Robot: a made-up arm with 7 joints.
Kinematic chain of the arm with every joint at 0, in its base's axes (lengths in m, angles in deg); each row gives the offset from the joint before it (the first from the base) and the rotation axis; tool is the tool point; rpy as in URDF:
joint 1: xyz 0 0 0.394 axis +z
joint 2: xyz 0 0 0 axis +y
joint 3: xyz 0 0 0.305 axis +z
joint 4: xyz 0.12 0 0 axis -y
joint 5: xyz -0.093 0 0.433 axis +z
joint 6: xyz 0 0 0 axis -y
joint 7: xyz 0.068 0 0 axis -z
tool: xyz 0 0 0 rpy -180 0 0
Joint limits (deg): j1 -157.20..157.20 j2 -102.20..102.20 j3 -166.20..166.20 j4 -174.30..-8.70 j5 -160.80..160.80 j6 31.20..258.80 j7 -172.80..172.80
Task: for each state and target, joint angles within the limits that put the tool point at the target. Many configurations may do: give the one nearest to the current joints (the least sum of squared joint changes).
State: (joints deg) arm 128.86 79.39 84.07 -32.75 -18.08 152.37 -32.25
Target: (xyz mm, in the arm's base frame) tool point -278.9 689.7 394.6
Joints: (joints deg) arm 109.68 91.20 84.00 -8.70 -16.75 191.64 -32.25
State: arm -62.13 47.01 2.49 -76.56 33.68 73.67 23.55
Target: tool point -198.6 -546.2 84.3
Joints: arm -87.12 51.97 -22.64 -106.82 31.93 69.59 23.55
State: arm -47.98 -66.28 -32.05 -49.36 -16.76 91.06 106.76
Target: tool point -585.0 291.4 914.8
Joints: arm -45.74 -72.27 -35.16 -41.11 -16.66 93.68 106.76
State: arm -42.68 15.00 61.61 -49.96 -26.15 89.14 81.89
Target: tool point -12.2 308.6 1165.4
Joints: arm -28.30 -18.89 70.93 -27.55 -24.87 72.33 81.89
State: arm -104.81 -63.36 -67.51 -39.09 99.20 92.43 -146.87
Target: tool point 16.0 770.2 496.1
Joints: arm -140.38 -81.37 -86.33 -76.10 100.83 100.36 -146.87
